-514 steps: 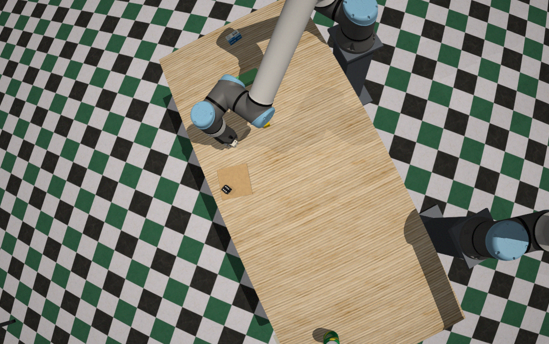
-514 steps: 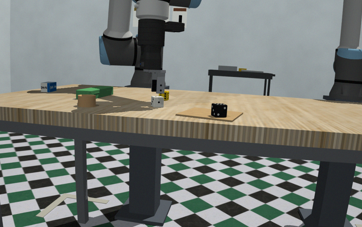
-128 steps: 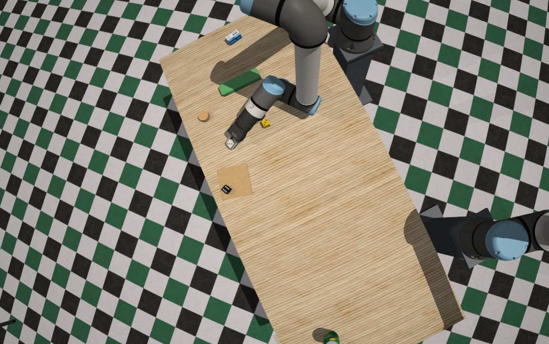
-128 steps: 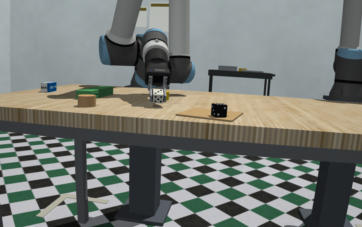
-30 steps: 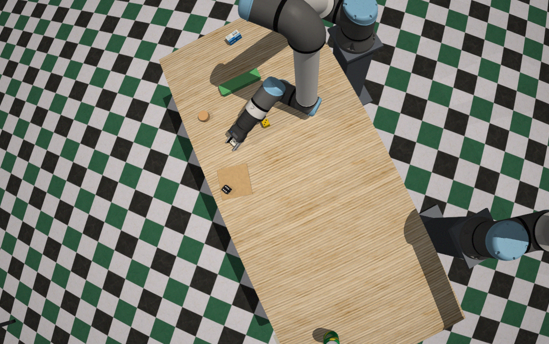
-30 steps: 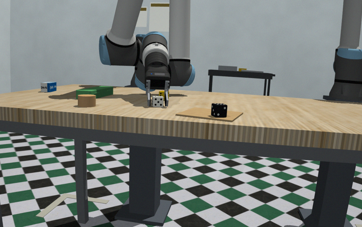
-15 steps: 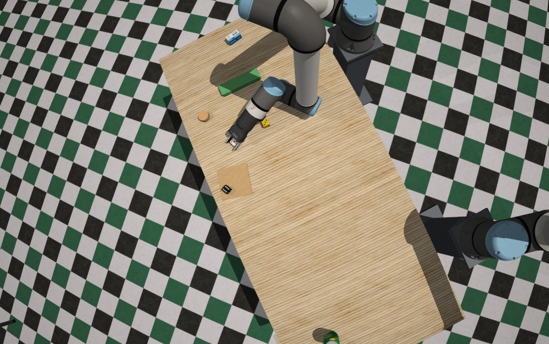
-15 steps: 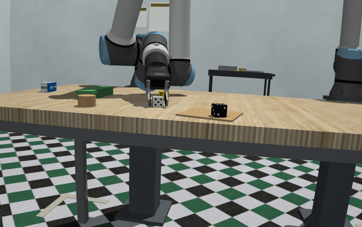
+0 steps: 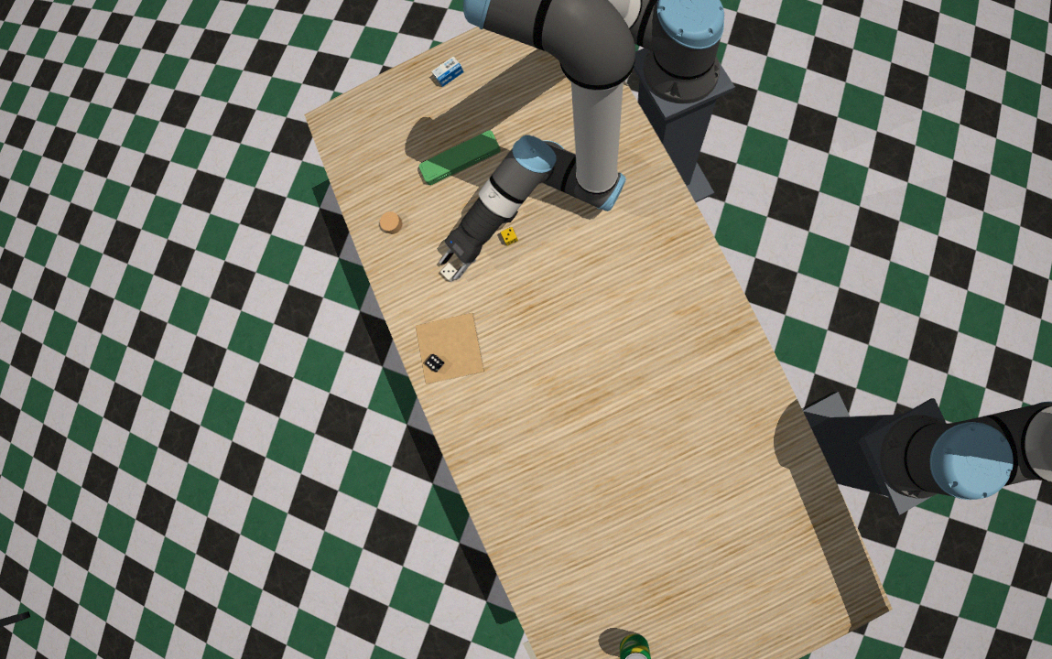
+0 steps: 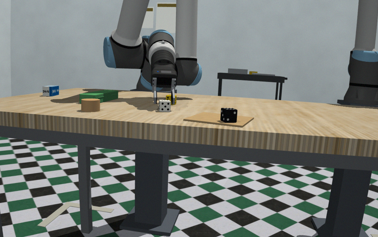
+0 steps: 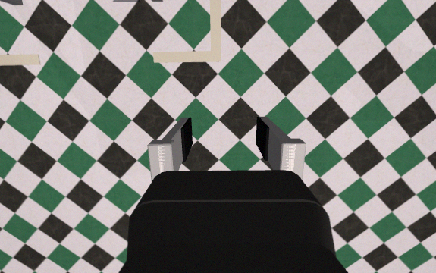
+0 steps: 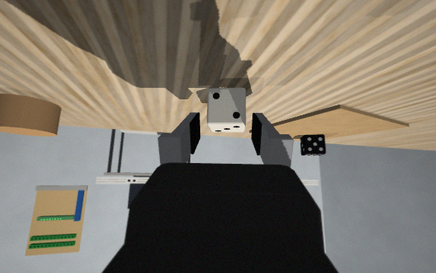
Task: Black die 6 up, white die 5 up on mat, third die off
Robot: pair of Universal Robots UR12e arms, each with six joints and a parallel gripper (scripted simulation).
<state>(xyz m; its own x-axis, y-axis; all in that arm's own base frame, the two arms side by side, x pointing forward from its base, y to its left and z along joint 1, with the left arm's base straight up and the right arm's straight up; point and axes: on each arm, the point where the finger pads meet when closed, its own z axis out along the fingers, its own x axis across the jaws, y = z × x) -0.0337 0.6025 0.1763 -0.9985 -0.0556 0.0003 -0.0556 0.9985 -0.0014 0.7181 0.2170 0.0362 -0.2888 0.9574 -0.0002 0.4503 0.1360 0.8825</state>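
My right hand is 2 cm short of the white die, 2 cm above it and 1 cm to the right of it. Also, from my right hand: brown cylinder 18 cm to the right, 9 cm ahead, 2 cm below; then yellow die 15 cm behind, 2 cm below; then tan mat 16 cm to the left, 10 cm ahead, 3 cm below.
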